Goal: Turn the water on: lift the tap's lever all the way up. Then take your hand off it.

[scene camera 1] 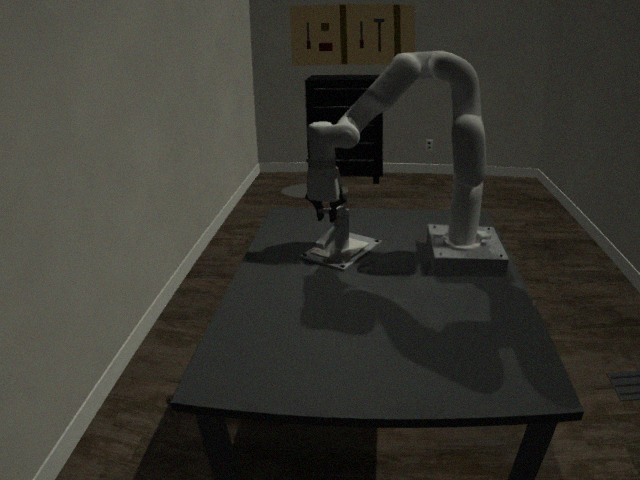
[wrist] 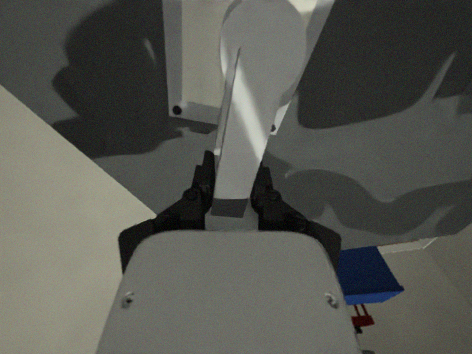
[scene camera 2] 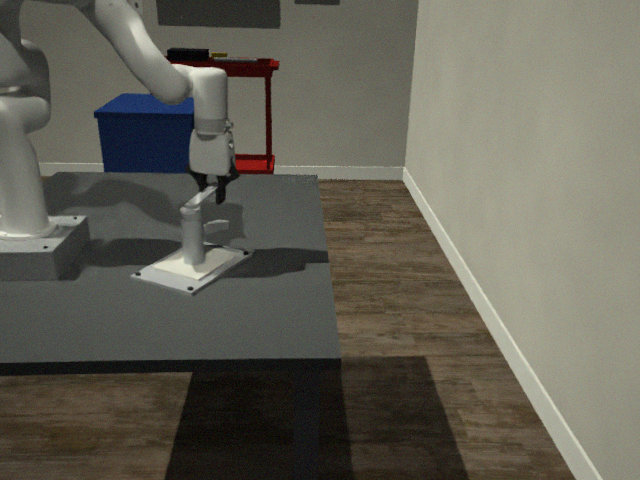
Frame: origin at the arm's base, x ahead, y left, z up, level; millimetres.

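Seen in the pictures: gripper, fingertip midpoint: (scene camera 1: pixel 327 220) (wrist: pixel 232 163) (scene camera 2: pixel 212 201); arm's base, origin of the base link: (scene camera 1: pixel 461 242) (scene camera 2: pixel 27 231).
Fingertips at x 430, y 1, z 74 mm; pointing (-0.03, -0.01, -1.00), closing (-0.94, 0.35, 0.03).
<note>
Offsets run from my fingertips to a thing's top centre. "*": to the spot under its first point. Level surfaces: height alone.
The tap has a pale upright body {* dz -63, dx -42, dy -48 mm} (scene camera 1: pixel 341 232) (scene camera 2: pixel 193 237) (wrist: pixel 270 35) on a flat base plate (scene camera 2: pixel 165 281) (wrist: pixel 173 60). Its short spout {dz -39, dx -6, dy -11 mm} (scene camera 2: pixel 217 225) sticks out below the lever. The flat grey lever {dz +41, dx -15, dy -27 mm} (scene camera 2: pixel 201 196) (wrist: pixel 240 145) slopes upward from the top of the body to its free end. My gripper (scene camera 1: pixel 326 215) (scene camera 2: pixel 212 193) (wrist: pixel 232 163) points down and is shut on the lever near that free end, one black finger on each side. In scene camera 1 the fingers partly hide the lever.
The tap stands on the dark grey table {dz -139 mm} (scene camera 1: pixel 361 382) (scene camera 2: pixel 103 330). My arm's base block (scene camera 1: pixel 467 263) (scene camera 2: pixel 31 263) stands on the same table, to one side of the tap. A blue bin (scene camera 2: pixel 144 142) and a red cart (scene camera 2: pixel 268 118) stand beyond the table.
</note>
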